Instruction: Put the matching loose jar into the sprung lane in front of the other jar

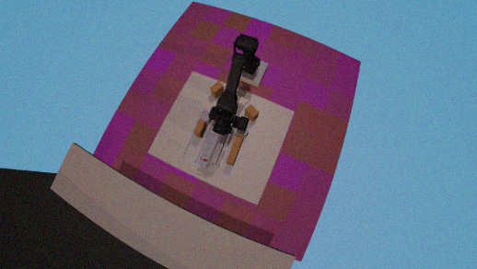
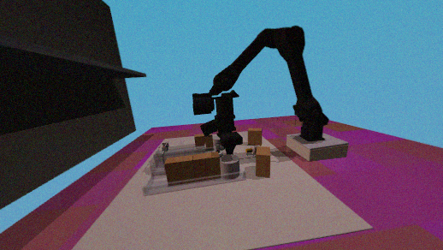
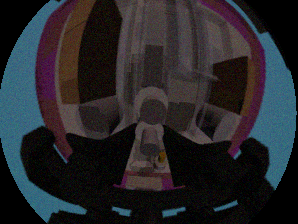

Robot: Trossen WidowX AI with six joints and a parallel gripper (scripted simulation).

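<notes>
Now: gripper tip 140 mm short of the lane and 10 mm above it. Round my gripper tip: wall (620 mm ahead, 50 mm to the left, 370 mm above).
</notes>
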